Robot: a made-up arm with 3 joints. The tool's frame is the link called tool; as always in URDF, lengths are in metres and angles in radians. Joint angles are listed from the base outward.
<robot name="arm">
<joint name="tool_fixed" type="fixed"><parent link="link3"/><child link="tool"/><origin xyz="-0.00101 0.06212 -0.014" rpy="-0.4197 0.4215 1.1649"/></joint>
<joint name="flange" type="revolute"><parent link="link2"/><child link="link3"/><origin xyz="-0.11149 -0.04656 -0.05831" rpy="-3.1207 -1.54 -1.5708"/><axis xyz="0 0 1"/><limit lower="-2.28" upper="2.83"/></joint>
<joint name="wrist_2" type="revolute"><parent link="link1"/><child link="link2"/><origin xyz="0.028 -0.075 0.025" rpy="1.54 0.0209 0.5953"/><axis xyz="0 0 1"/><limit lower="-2.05" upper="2.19"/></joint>
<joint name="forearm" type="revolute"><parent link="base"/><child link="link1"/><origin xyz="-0.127 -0.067 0.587" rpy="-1.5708 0 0"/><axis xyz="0 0 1"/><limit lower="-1.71" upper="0.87"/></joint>
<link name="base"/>
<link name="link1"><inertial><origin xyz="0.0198 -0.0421 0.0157"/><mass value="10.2"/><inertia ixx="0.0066" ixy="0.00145" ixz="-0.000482" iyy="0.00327" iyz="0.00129" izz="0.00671"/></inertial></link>
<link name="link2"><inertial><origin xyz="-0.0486 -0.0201 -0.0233"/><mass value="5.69"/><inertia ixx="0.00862" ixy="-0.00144" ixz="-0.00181" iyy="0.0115" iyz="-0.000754" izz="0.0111"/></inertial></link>
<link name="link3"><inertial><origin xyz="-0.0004 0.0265 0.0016"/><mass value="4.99"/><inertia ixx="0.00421" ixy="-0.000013" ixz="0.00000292" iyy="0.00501" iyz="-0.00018" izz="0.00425"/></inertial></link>
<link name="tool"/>
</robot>
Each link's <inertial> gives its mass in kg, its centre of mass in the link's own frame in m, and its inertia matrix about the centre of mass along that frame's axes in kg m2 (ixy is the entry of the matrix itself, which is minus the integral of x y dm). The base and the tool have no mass. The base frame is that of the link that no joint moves.
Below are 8 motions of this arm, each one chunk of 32 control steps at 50 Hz.
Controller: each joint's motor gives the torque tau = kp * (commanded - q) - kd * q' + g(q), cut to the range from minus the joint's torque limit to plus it. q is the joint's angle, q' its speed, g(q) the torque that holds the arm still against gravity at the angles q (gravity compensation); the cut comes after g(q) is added. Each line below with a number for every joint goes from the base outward.
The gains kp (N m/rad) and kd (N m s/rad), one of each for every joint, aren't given. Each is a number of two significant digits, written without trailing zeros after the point. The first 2 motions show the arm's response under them.
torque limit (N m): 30 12 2.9
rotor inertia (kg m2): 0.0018 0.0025 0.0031
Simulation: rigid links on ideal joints. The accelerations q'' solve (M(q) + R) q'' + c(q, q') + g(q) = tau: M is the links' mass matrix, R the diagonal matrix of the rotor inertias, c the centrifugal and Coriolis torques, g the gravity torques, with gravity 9.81 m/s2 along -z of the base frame. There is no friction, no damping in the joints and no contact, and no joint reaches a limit. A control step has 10 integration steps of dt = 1/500 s. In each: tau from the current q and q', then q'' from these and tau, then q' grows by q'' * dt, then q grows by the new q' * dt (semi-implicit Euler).
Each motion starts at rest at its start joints. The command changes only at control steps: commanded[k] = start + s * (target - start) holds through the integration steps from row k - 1 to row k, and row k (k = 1, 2, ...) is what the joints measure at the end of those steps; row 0 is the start. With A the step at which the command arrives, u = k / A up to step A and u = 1 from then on. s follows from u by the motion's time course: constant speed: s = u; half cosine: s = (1 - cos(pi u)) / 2; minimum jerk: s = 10 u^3 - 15 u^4 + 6 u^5; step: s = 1 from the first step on.
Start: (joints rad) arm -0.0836 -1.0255 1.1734
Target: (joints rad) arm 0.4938 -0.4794 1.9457
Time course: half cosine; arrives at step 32
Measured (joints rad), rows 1 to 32:
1: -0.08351 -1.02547 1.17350
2: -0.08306 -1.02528 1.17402
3: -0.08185 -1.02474 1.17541
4: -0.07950 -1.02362 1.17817
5: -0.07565 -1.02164 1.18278
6: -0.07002 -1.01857 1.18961
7: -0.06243 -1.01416 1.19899
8: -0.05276 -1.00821 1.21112
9: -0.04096 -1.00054 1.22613
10: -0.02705 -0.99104 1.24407
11: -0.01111 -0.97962 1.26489
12: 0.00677 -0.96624 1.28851
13: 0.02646 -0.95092 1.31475
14: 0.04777 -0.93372 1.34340
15: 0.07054 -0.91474 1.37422
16: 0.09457 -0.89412 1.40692
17: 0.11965 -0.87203 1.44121
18: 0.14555 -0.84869 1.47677
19: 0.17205 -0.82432 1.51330
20: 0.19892 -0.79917 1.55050
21: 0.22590 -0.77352 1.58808
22: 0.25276 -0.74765 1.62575
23: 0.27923 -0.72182 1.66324
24: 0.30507 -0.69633 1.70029
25: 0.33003 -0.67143 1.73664
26: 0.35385 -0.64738 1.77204
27: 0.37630 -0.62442 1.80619
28: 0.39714 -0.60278 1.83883
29: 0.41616 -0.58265 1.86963
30: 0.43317 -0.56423 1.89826
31: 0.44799 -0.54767 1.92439
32: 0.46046 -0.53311 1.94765
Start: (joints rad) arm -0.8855 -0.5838 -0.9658
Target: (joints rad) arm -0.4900 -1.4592 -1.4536
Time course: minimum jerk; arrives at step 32
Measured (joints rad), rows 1 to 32:
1: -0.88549 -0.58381 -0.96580
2: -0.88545 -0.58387 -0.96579
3: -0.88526 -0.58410 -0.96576
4: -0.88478 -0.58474 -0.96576
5: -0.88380 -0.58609 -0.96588
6: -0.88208 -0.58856 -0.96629
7: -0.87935 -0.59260 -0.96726
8: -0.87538 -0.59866 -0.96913
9: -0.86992 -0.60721 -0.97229
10: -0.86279 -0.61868 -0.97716
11: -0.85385 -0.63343 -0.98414
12: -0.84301 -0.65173 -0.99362
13: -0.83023 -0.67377 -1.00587
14: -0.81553 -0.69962 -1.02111
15: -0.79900 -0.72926 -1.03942
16: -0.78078 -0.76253 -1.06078
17: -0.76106 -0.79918 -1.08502
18: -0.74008 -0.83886 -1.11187
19: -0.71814 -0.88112 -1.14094
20: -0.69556 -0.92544 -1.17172
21: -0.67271 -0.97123 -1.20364
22: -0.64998 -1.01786 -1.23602
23: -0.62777 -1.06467 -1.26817
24: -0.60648 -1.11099 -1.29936
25: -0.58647 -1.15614 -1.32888
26: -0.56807 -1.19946 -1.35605
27: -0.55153 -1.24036 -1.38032
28: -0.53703 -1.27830 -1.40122
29: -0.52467 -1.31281 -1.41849
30: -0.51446 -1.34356 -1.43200
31: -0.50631 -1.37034 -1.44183
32: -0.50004 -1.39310 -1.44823
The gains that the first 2 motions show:
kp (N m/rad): 53 17 1.5
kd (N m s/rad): 5 2.2 0.11
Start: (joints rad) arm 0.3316 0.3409 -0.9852
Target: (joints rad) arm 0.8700 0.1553 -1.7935
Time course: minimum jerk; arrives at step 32
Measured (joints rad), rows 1 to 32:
1: 0.33161 0.34090 -0.98519
2: 0.33170 0.34087 -0.98514
3: 0.33202 0.34076 -0.98499
4: 0.33284 0.34048 -0.98472
5: 0.33446 0.33993 -0.98442
6: 0.33723 0.33898 -0.98434
7: 0.34149 0.33752 -0.98488
8: 0.34757 0.33543 -0.98658
9: 0.35573 0.33262 -0.99011
10: 0.36618 0.32901 -0.99622
11: 0.37907 0.32454 -1.00563
12: 0.39446 0.31920 -1.01905
13: 0.41236 0.31296 -1.03708
14: 0.43268 0.30586 -1.06020
15: 0.45528 0.29795 -1.08870
16: 0.47996 0.28930 -1.12267
17: 0.50644 0.28003 -1.16201
18: 0.53440 0.27028 -1.20640
19: 0.56347 0.26022 -1.25532
20: 0.59324 0.25002 -1.30806
21: 0.62326 0.23991 -1.36376
22: 0.65309 0.23008 -1.42142
23: 0.68223 0.22073 -1.47994
24: 0.71022 0.21204 -1.53815
25: 0.73663 0.20416 -1.59489
26: 0.76105 0.19720 -1.64896
27: 0.78314 0.19120 -1.69928
28: 0.80264 0.18617 -1.74486
29: 0.81937 0.18208 -1.78484
30: 0.83330 0.17883 -1.81859
31: 0.84448 0.17631 -1.84570
32: 0.85312 0.17437 -1.86605

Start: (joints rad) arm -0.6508 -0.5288 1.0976
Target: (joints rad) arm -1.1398 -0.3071 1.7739
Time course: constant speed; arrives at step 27
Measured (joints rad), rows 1 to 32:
1: -0.65172 -0.52854 1.09720
2: -0.65461 -0.52772 1.09651
3: -0.65993 -0.52618 1.09632
4: -0.66772 -0.52385 1.09769
5: -0.67782 -0.52074 1.10165
6: -0.68994 -0.51686 1.10905
7: -0.70376 -0.51226 1.12041
8: -0.71897 -0.50700 1.13601
9: -0.73529 -0.50113 1.15581
10: -0.75246 -0.49471 1.17953
11: -0.77028 -0.48781 1.20673
12: -0.78856 -0.48049 1.23683
13: -0.80717 -0.47281 1.26917
14: -0.82596 -0.46483 1.30309
15: -0.84486 -0.45661 1.33796
16: -0.86378 -0.44820 1.37316
17: -0.88266 -0.43965 1.40819
18: -0.90146 -0.43102 1.44263
19: -0.92016 -0.42233 1.47614
20: -0.93874 -0.41362 1.50850
21: -0.95721 -0.40493 1.53956
22: -0.97556 -0.39628 1.56928
23: -0.99381 -0.38768 1.59767
24: -1.01199 -0.37914 1.62483
25: -1.03010 -0.37068 1.65086
26: -1.04815 -0.36229 1.67594
27: -1.06618 -0.35396 1.70024
28: -1.08323 -0.34598 1.72353
29: -1.09817 -0.33865 1.74520
30: -1.11053 -0.33214 1.76464
31: -1.12028 -0.32651 1.78135
32: -1.12763 -0.32174 1.79500

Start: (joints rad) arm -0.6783 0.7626 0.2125
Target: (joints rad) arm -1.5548 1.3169 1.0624
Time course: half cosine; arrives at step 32
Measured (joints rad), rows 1 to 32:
1: -0.67850 0.76267 0.21232
2: -0.67941 0.76299 0.21160
3: -0.68168 0.76381 0.21013
4: -0.68587 0.76540 0.20810
5: -0.69243 0.76799 0.20599
6: -0.70171 0.77178 0.20456
7: -0.71394 0.77695 0.20472
8: -0.72927 0.78360 0.20742
9: -0.74778 0.79184 0.21361
10: -0.76944 0.80169 0.22411
11: -0.79420 0.81315 0.23964
12: -0.82193 0.82619 0.26070
13: -0.85244 0.84073 0.28760
14: -0.88548 0.85669 0.32039
15: -0.92079 0.87396 0.35894
16: -0.95802 0.89244 0.40286
17: -0.99682 0.91202 0.45157
18: -1.03679 0.93259 0.50431
19: -1.07753 0.95406 0.56017
20: -1.11859 0.97633 0.61815
21: -1.15955 0.99930 0.67716
22: -1.19996 1.02286 0.73610
23: -1.23942 1.04688 0.79389
24: -1.27751 1.07118 0.84950
25: -1.31386 1.09557 0.90203
26: -1.34813 1.11981 0.95069
27: -1.38001 1.14362 0.99485
28: -1.40921 1.16670 1.03404
29: -1.43549 1.18875 1.06794
30: -1.45863 1.20945 1.09638
31: -1.47845 1.22850 1.11931
32: -1.49479 1.24564 1.13677

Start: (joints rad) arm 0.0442 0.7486 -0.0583
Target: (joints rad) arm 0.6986 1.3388 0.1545
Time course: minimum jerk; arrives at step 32
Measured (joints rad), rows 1 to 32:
1: 0.04422 0.74860 -0.05828
2: 0.04436 0.74861 -0.05809
3: 0.04486 0.74868 -0.05743
4: 0.04606 0.74890 -0.05590
5: 0.04838 0.74944 -0.05310
6: 0.05224 0.75052 -0.04867
7: 0.05805 0.75242 -0.04241
8: 0.06617 0.75545 -0.03423
9: 0.07691 0.75994 -0.02424
10: 0.09049 0.76620 -0.01270
11: 0.10706 0.77452 -0.00002
12: 0.12668 0.78513 0.01325
13: 0.14931 0.79821 0.02649
14: 0.17481 0.81388 0.03904
15: 0.20298 0.83216 0.05025
16: 0.23351 0.85303 0.05953
17: 0.26601 0.87636 0.06645
18: 0.30005 0.90198 0.07069
19: 0.33511 0.92965 0.07217
20: 0.37066 0.95906 0.07101
21: 0.40615 0.98987 0.06753
22: 0.44101 1.02169 0.06225
23: 0.47471 1.05410 0.05585
24: 0.50675 1.08666 0.04909
25: 0.53668 1.11892 0.04278
26: 0.56413 1.15041 0.03767
27: 0.58881 1.18067 0.03443
28: 0.61053 1.20925 0.03358
29: 0.62919 1.23576 0.03543
30: 0.64481 1.25983 0.04008
31: 0.65754 1.28120 0.04742
32: 0.66765 1.29967 0.05715

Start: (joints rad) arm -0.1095 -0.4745 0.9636
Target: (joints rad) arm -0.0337 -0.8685 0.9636
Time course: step
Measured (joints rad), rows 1 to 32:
1: -0.10511 -0.48551 0.97369
2: -0.09598 -0.51139 0.99256
3: -0.08530 -0.54616 1.01053
4: -0.07486 -0.58532 1.02232
5: -0.06556 -0.62557 1.02591
6: -0.05773 -0.66465 1.02139
7: -0.05138 -0.70107 1.01012
8: -0.04637 -0.73400 0.99409
9: -0.04248 -0.76303 0.97542
10: -0.03949 -0.78809 0.95609
11: -0.03719 -0.80929 0.93774
12: -0.03542 -0.82689 0.92163
13: -0.03406 -0.84120 0.90857
14: -0.03302 -0.85258 0.89903
15: -0.03226 -0.86140 0.89310
16: -0.03174 -0.86802 0.89067
17: -0.03141 -0.87279 0.89139
18: -0.03126 -0.87604 0.89483
19: -0.03126 -0.87804 0.90046
20: -0.03138 -0.87906 0.90771
21: -0.03160 -0.87933 0.91604
22: -0.03188 -0.87904 0.92494
23: -0.03220 -0.87836 0.93393
24: -0.03254 -0.87742 0.94264
25: -0.03288 -0.87633 0.95074
26: -0.03319 -0.87518 0.95797
27: -0.03348 -0.87403 0.96419
28: -0.03372 -0.87293 0.96928
29: -0.03392 -0.87192 0.97323
30: -0.03408 -0.87102 0.97605
31: -0.03419 -0.87024 0.97782
32: -0.03426 -0.86959 0.97863

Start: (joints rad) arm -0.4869 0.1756 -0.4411
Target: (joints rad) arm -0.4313 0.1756 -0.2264
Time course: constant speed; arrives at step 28
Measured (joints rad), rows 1 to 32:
1: -0.48675 0.17559 -0.44058
2: -0.48630 0.17556 -0.43899
3: -0.48553 0.17552 -0.43620
4: -0.48447 0.17548 -0.43222
5: -0.48317 0.17544 -0.42721
6: -0.48169 0.17541 -0.42131
7: -0.48007 0.17539 -0.41470
8: -0.47835 0.17538 -0.40753
9: -0.47657 0.17537 -0.39993
10: -0.47474 0.17538 -0.39203
11: -0.47287 0.17539 -0.38392
12: -0.47099 0.17541 -0.37568
13: -0.46909 0.17542 -0.36738
14: -0.46717 0.17544 -0.35907
15: -0.46525 0.17545 -0.35079
16: -0.46332 0.17546 -0.34256
17: -0.46138 0.17547 -0.33441
18: -0.45943 0.17548 -0.32635
19: -0.45748 0.17549 -0.31838
20: -0.45552 0.17549 -0.31049
21: -0.45355 0.17550 -0.30269
22: -0.45157 0.17550 -0.29497
23: -0.44959 0.17550 -0.28731
24: -0.44761 0.17551 -0.27971
25: -0.44562 0.17551 -0.27215
26: -0.44363 0.17551 -0.26462
27: -0.44163 0.17552 -0.25711
28: -0.43964 0.17552 -0.24961
29: -0.43780 0.17554 -0.24265
30: -0.43625 0.17558 -0.23676
31: -0.43503 0.17563 -0.23207
32: -0.43409 0.17569 -0.22855

